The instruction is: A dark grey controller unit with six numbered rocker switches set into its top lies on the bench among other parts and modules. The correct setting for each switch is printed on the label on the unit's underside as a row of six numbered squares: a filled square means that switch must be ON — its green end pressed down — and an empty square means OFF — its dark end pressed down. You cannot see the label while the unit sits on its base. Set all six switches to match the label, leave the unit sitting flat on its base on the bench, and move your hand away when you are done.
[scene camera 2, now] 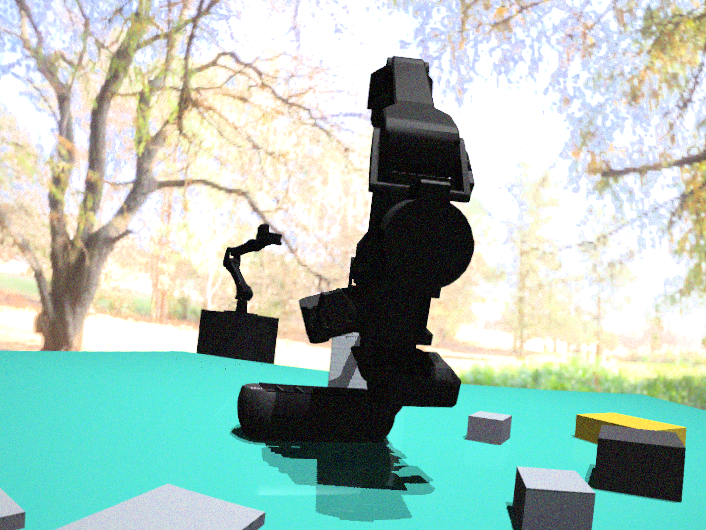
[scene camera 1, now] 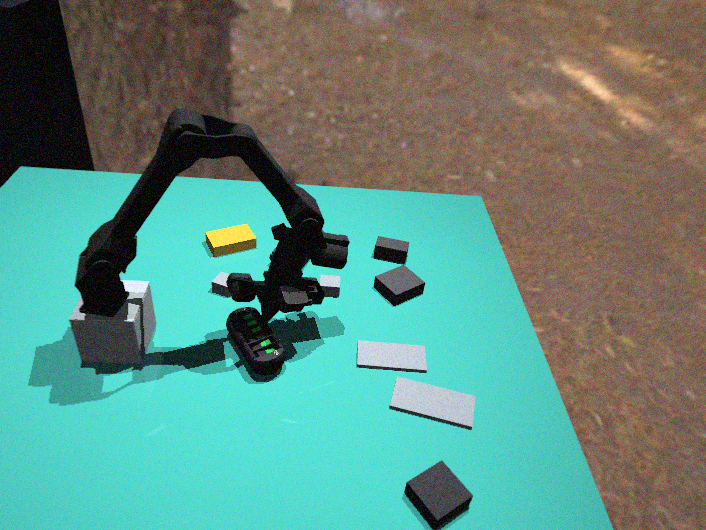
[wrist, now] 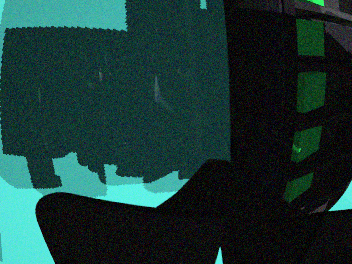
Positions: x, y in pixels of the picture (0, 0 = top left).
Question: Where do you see a grey cube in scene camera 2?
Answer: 493, 428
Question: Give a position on a yellow block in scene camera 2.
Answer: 588, 426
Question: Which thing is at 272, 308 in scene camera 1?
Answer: My gripper.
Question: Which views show my gripper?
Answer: Scene camera 2, scene camera 1 and the wrist view: all of them.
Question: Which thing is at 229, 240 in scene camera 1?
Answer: A yellow block.
